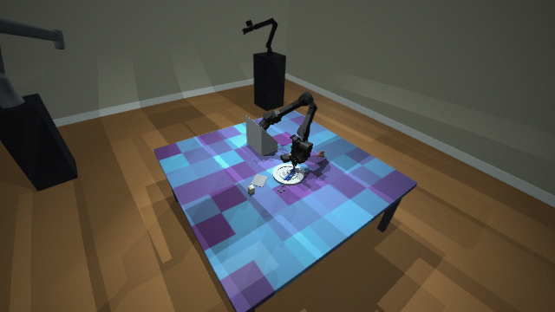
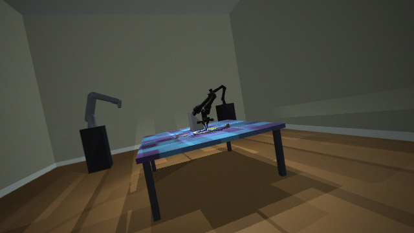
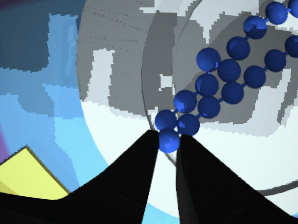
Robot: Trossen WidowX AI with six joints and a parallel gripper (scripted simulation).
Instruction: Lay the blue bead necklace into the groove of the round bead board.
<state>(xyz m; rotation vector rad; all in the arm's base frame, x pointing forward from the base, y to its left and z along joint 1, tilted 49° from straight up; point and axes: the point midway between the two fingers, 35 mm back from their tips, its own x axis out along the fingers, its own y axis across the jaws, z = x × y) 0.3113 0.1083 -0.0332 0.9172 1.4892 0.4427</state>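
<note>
My gripper tip is 6 cm to the left of the round white bead board, 2 cm above it and 1 cm short of it. Also, from my gripper tip: cream cube (34 cm to the right, 1 cm below); yellow patch (10 cm to the left, 9 cm behind, 3 cm below); flat grey square (24 cm to the right, 5 cm behind, 3 cm below).
</note>
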